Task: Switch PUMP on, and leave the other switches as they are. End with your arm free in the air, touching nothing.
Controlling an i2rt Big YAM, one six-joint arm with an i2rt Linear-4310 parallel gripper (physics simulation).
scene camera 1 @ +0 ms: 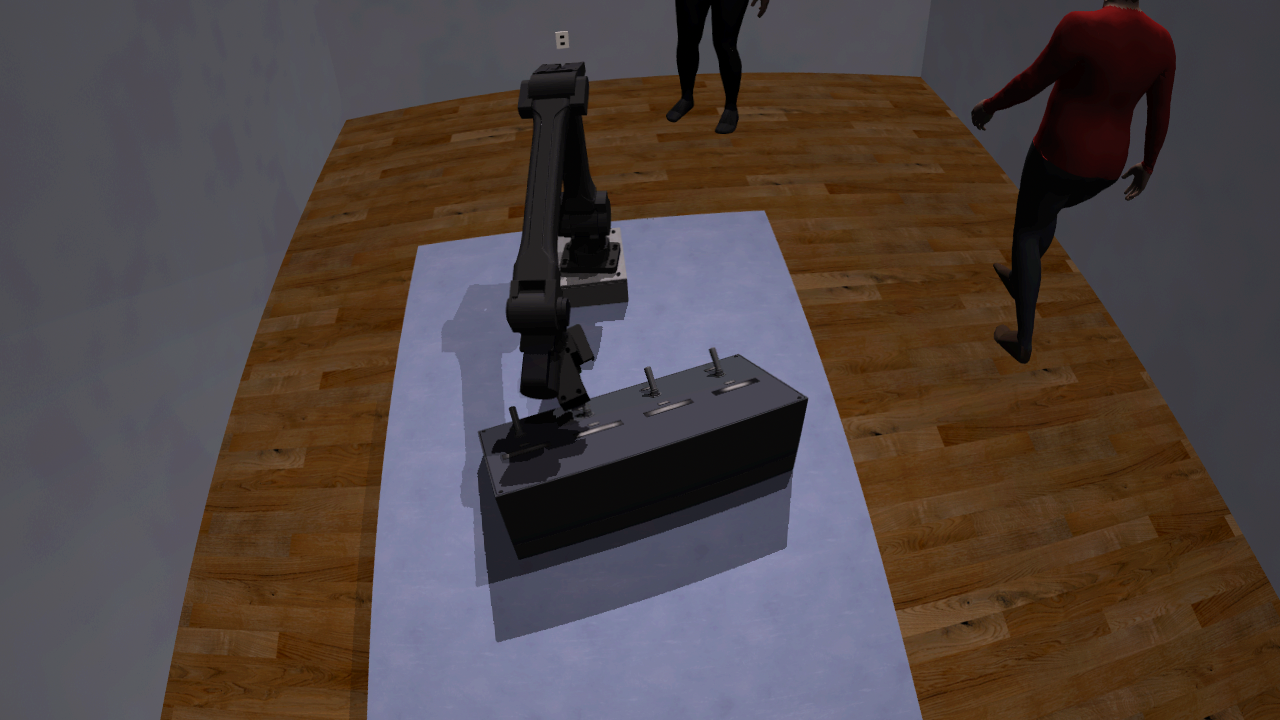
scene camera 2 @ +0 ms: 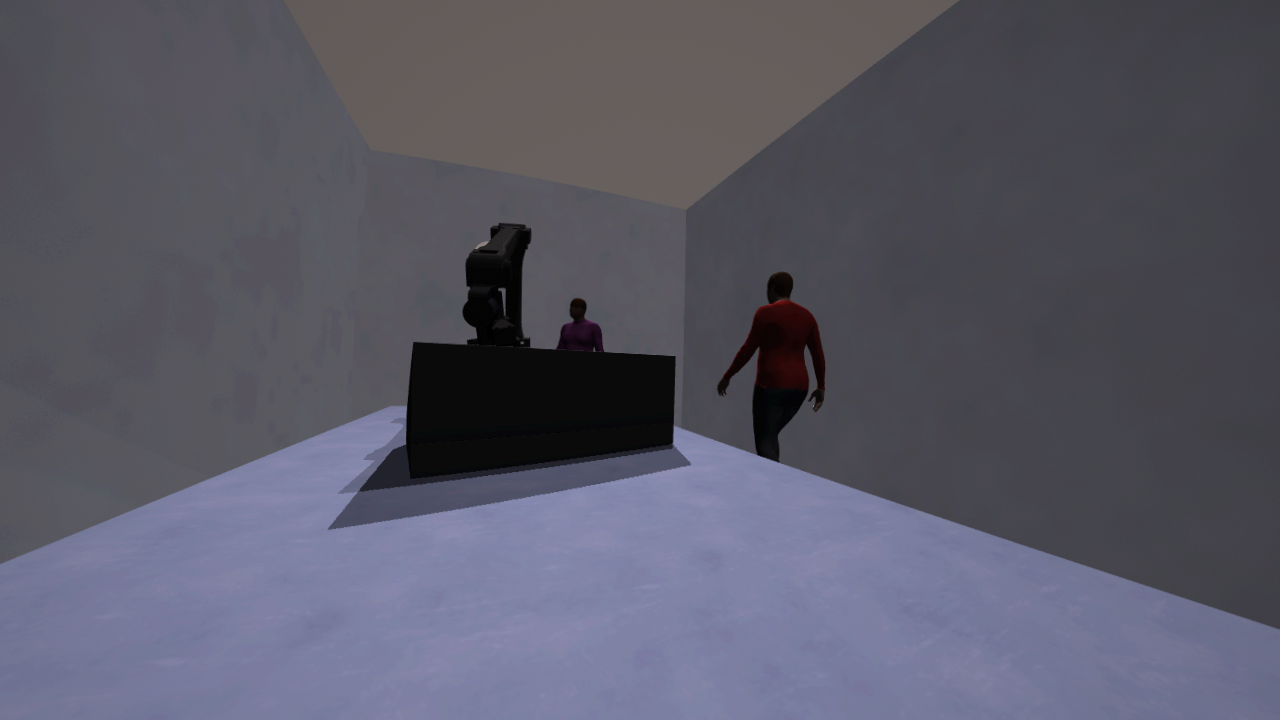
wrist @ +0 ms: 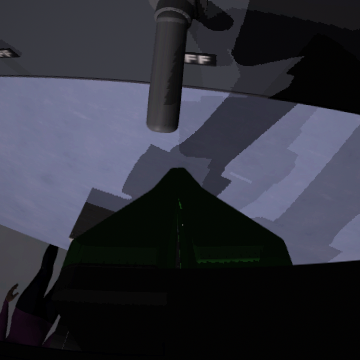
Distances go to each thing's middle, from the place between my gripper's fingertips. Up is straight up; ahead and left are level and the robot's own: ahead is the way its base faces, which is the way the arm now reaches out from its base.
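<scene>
There's the dark switch box (scene camera 1: 569,476), and my gripper is now 40 mm above it, 100 mm short of it and 120 mm to the right of it.
</scene>
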